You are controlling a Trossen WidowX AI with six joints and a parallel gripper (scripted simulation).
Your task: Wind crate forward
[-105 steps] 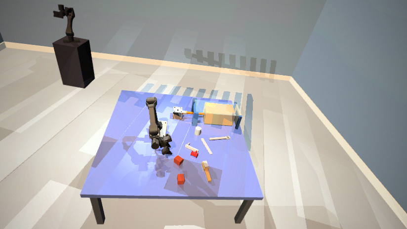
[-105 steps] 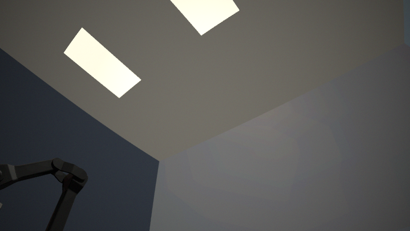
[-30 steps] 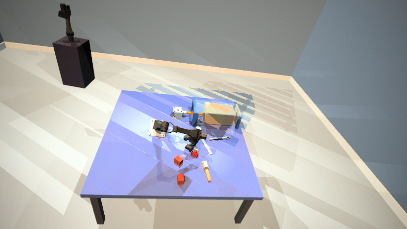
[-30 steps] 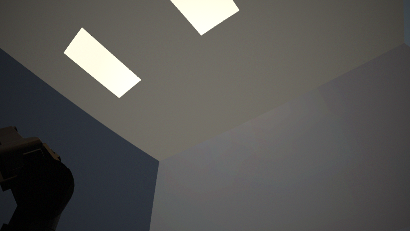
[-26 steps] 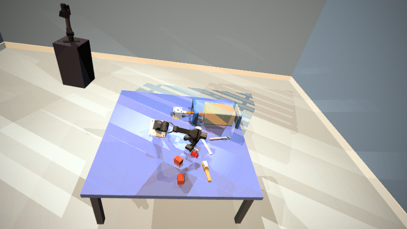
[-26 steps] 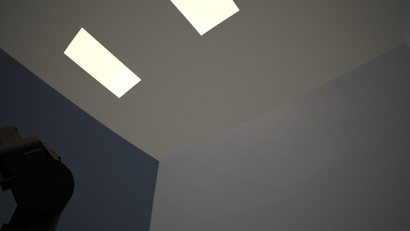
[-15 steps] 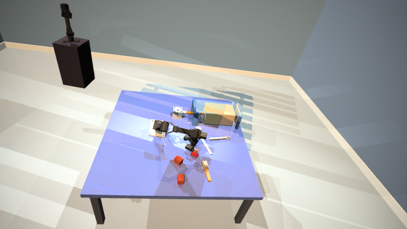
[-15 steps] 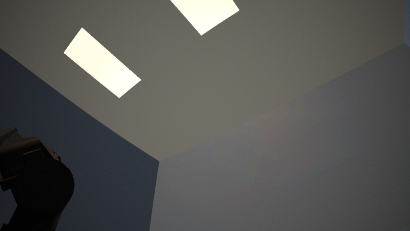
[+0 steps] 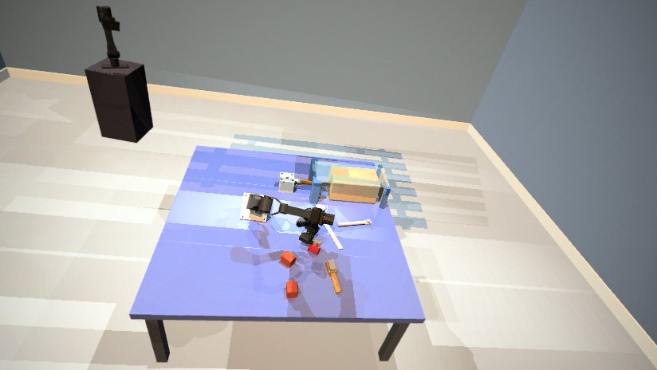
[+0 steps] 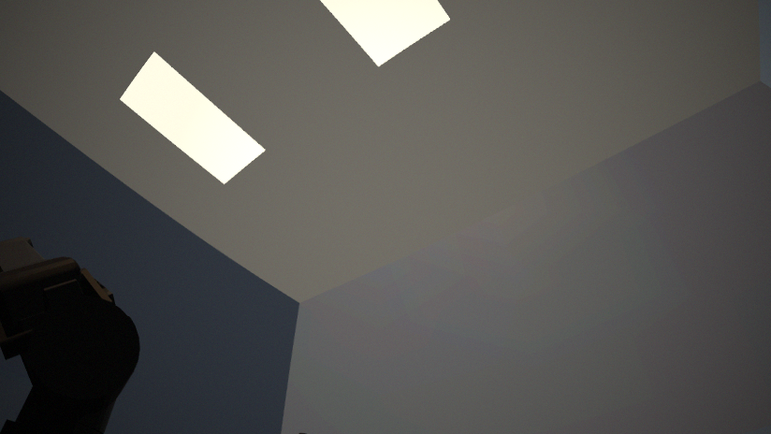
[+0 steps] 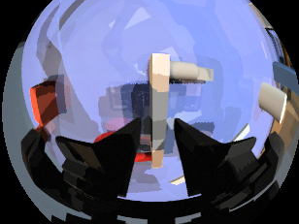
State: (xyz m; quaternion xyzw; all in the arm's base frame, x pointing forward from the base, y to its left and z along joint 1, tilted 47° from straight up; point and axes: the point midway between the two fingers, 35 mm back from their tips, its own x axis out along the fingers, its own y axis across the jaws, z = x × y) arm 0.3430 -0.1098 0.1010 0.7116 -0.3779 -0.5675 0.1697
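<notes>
My gripper tip is 10 mm to the left of the winch handle, 10 mm below it and 10 mm short of it. Round my gripper tip: red piece (50 mm to the right, 30 mm ahead, 10 mm above); then orange brush (210 mm to the right, 140 mm ahead, 10 mm above); then flat bar (130 mm ahead, 70 mm to the left, 10 mm below).
</notes>
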